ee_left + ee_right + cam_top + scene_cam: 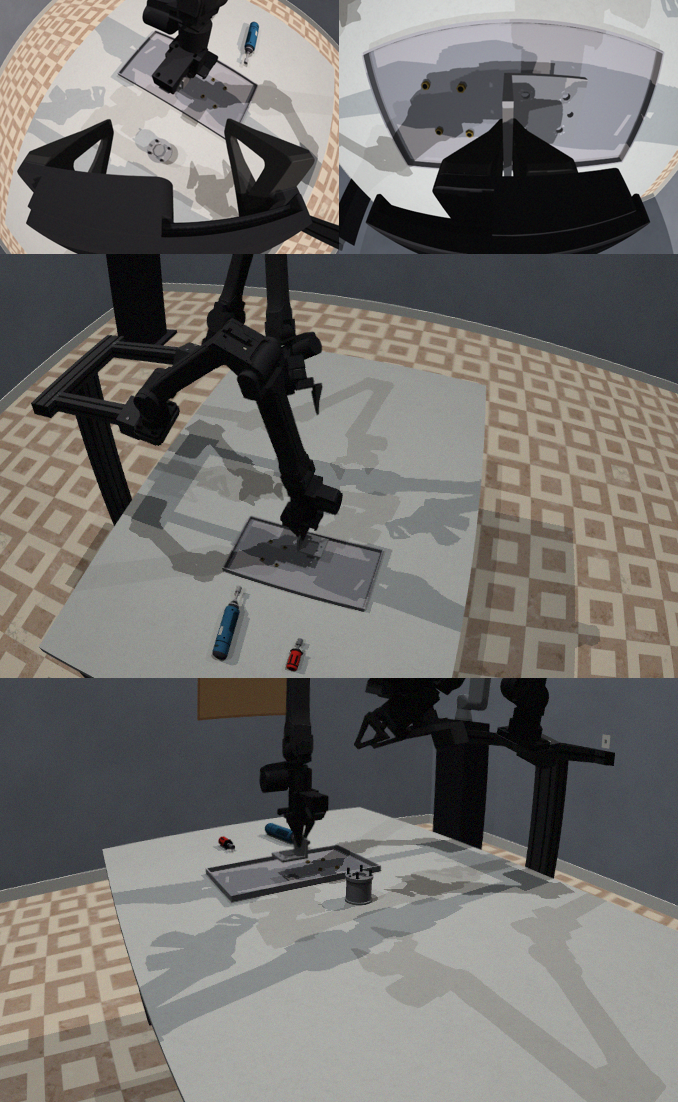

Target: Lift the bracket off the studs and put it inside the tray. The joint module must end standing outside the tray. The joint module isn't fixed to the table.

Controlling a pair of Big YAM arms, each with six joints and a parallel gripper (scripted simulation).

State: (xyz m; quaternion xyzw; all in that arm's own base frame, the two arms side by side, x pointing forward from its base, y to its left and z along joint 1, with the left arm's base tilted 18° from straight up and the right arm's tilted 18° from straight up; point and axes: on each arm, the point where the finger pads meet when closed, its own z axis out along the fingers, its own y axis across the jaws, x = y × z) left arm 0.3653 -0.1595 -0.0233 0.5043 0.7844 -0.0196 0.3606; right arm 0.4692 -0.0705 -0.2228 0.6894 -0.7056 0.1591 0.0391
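Right now the tray is 1 cm ahead of my right hand, 3 cm to the right of it and 8 cm below it. Also, from my right hand: grey bracket (3 cm ahead, 2 cm below); then grey joint module (3 cm behind, 21 cm to the left, 5 cm below); then short red driver (9 cm ahead, 34 cm to the right, 7 cm below).
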